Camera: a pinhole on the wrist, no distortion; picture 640 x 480 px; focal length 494.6 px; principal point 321.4 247.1 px. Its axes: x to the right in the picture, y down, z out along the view. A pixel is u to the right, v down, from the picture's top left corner.
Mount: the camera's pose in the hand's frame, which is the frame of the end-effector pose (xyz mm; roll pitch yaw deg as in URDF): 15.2 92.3 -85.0 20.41 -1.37 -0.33
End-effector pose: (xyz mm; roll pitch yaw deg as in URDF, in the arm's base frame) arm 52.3 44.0 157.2 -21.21 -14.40 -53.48
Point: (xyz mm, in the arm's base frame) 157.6 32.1 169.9
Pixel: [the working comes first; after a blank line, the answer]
In the camera's frame: 60.6 20.6 105.8

605 343
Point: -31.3 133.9 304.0
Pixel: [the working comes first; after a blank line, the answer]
In the camera's frame: -90.1 -72.7 286.4

166 122
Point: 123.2 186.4 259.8
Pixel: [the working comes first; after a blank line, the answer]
In the camera's frame: -53.8 83.4 232.6

207 424
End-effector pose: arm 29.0 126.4 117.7 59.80 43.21 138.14
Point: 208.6 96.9 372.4
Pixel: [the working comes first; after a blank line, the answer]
In the camera's frame: -295.9 6.8 229.3

outside the picture
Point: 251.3 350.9 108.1
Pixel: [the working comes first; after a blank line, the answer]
In the camera's frame: -10.2 -128.0 420.1

309 96
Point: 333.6 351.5 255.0
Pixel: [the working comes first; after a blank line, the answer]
In the camera's frame: -153.4 -72.6 489.3

166 174
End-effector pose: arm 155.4 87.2 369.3 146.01 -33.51 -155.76
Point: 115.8 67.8 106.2
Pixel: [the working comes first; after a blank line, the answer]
In the camera's frame: -115.5 -115.1 351.3

159 85
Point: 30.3 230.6 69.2
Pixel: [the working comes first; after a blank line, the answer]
In the camera's frame: -124.2 54.6 430.6

179 310
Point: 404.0 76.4 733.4
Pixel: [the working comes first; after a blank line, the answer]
In the camera's frame: -7.7 -65.5 -328.7

behind the camera
